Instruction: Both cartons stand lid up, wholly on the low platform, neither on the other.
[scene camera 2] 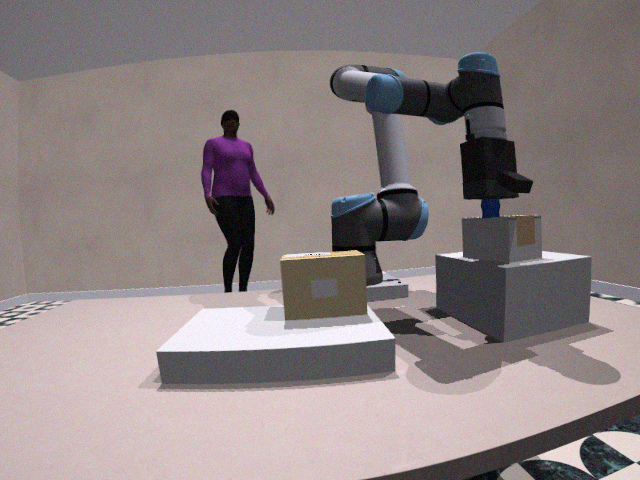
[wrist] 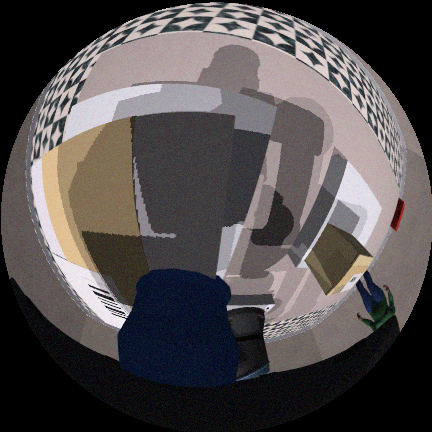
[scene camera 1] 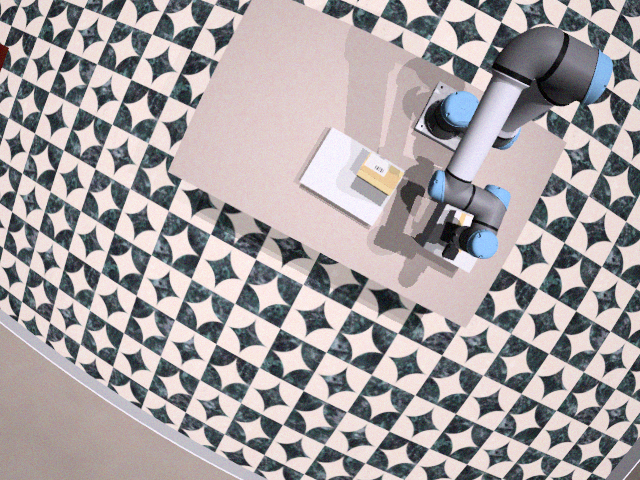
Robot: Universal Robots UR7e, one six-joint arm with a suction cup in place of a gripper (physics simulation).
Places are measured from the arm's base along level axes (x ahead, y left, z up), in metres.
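Where they show: hand, tool point: (scene camera 2: pixel 492 224) (wrist: pixel 184 267); arm's base, link origin: (wrist: pixel 239 317) (scene camera 1: pixel 444 119).
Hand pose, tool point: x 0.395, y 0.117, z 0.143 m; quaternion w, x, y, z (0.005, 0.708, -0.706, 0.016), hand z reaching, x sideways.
Things, the pixels of their top centre, and the offset from my tool point. Level surfaces: height alone.
- tan carton, top centre: (scene camera 2: pixel 321 254) (wrist: pixel 354 275) (scene camera 1: pixel 380 173) dz -0.035, dx -0.114, dy -0.289 m
- low white platform, top centre: (scene camera 2: pixel 277 322) (wrist: pixel 354 231) (scene camera 1: pixel 352 176) dz -0.135, dx -0.079, dy -0.380 m
- second carton, top centre: (wrist: pixel 114 297) (scene camera 2: pixel 499 216) (scene camera 1: pixel 461 233) dz +0.014, dx -0.012, dy +0.033 m
- tall grey block, top centre: (wrist: pixel 127 228) (scene camera 2: pixel 506 255) (scene camera 1: pixel 463 230) dz -0.063, dx -0.023, dy +0.062 m
- beige table, surface height: dz -0.183 m
One tan carton (scene camera 1: pixel 379 172) (scene camera 2: pixel 323 284) (wrist: pixel 338 257) stands upright, label on top, near the right end of the low white platform (scene camera 1: pixel 330 170) (scene camera 2: pixel 269 356) (wrist: pixel 360 191). The second carton (scene camera 2: pixel 498 237) (wrist: pixel 100 181) sits on the tall grey block (scene camera 2: pixel 511 294) (scene camera 1: pixel 465 260) to the right, mostly in shadow; in the overhead view the wrist hides most of it. My blue suction cup (scene camera 2: pixel 490 208) (wrist: pixel 177 322) presses straight down on this carton's top, and the carton still rests on the block.
The arm's base (scene camera 1: pixel 439 118) (scene camera 2: pixel 385 289) stands behind, between the platform and the block, on the beige table (scene camera 1: pixel 269 103) (scene camera 2: pixel 103 413). A person in a purple top (scene camera 2: pixel 232 196) walks beyond the table's far edge. The patterned floor surrounds the table.
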